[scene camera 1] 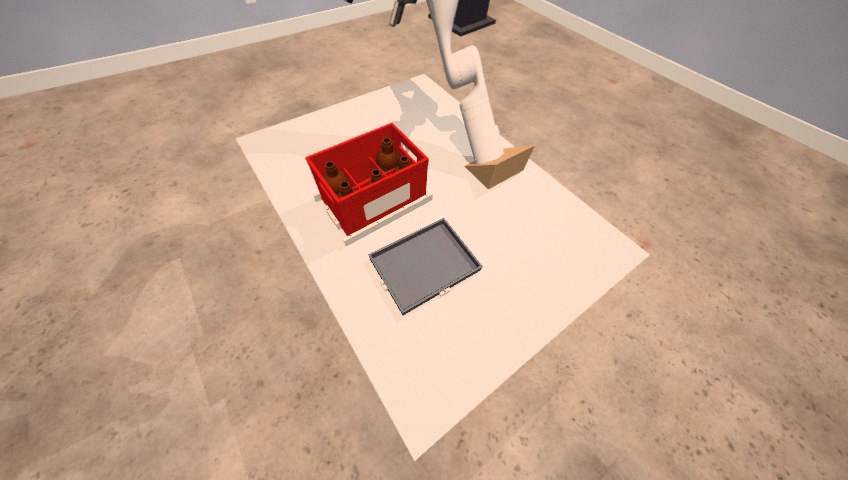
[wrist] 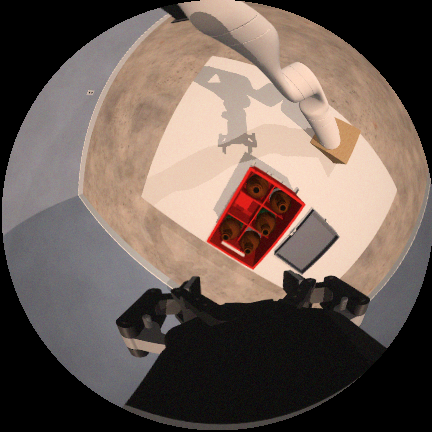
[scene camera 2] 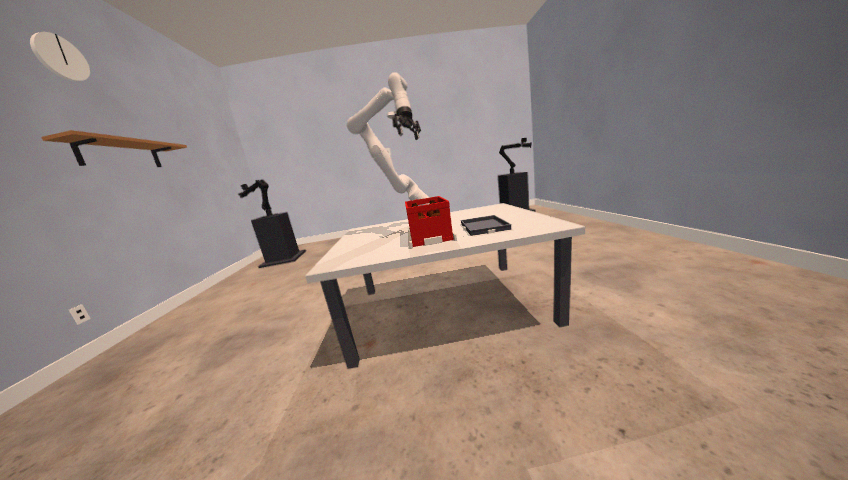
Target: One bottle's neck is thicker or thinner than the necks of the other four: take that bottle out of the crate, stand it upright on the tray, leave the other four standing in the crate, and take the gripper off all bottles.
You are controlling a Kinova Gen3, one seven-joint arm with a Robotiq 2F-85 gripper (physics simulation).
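Places are measured from the arm's base along level axes (x up, y ahead, z left), in millimetres.
Pixels of known places: gripper, fingertip midpoint: [scene camera 1: 370, 14] [wrist: 242, 283] [scene camera 2: 409, 137]; arm's base at its link origin: [scene camera 1: 488, 159] [wrist: 329, 138].
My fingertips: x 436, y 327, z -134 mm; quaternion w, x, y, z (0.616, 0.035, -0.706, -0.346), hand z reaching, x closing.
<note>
For each thing: its top centre in the pictures, then the offset to it from my fingertips. "spot": a spot on its surface instead. Level surfaces: height alone.
- red crate at its top centre: [scene camera 1: 367, 158] [wrist: 252, 224] [scene camera 2: 424, 201] dy +63, dx -306, dz +15 mm
- first bottle at its top centre: [wrist: 255, 189] [scene camera 1: 386, 140] dy -28, dx -318, dz -26 mm
- second bottle at its top centre: [wrist: 282, 207] [scene camera 1: 404, 158] dy -22, dx -318, dz +66 mm
- third bottle at its top centre: [scene camera 1: 375, 172] [wrist: 265, 232] dy +69, dx -318, dz +62 mm
- fourth bottle at its top centre: [scene camera 1: 329, 164] [wrist: 225, 237] dy +152, dx -318, dz -37 mm
- fifth bottle at its top centre: [scene camera 1: 344, 184] [wrist: 247, 251] dy +158, dx -318, dz +49 mm
- grey tray at a spot on its surface: [scene camera 1: 425, 264] [wrist: 307, 244] [scene camera 2: 484, 225] spot: dy +83, dx -476, dz +298 mm
- white table at its surface level: dx -481 mm
The red crate [scene camera 1: 419, 178] [scene camera 2: 429, 228] [wrist: 276, 239] stands on the table. Five brown bottles stand upright in it: the first bottle [scene camera 1: 387, 155] [wrist: 256, 186], the second bottle [scene camera 1: 404, 161] [wrist: 280, 201], the third bottle [scene camera 1: 375, 175] [wrist: 266, 223], the fourth bottle [scene camera 1: 333, 175] [wrist: 230, 228] and the fifth bottle [scene camera 1: 344, 187] [wrist: 249, 241]. One compartment is empty. The necks are too small to compare surely. The grey tray [scene camera 1: 425, 264] [scene camera 2: 486, 224] [wrist: 307, 240] is empty beside the crate. My gripper [scene camera 2: 408, 134] [wrist: 242, 283] is open and empty, high above the crate, outside scene camera 1's view.
The white table [scene camera 1: 505, 297] [scene camera 2: 535, 224] [wrist: 370, 200] carries a brown wedge-shaped block [scene camera 1: 505, 169] [wrist: 345, 145] at my arm's base. Low pale strips lie by the crate's foot. Two dark pedestals [scene camera 2: 273, 237] [scene camera 2: 512, 190] with small black arms stand behind the table.
</note>
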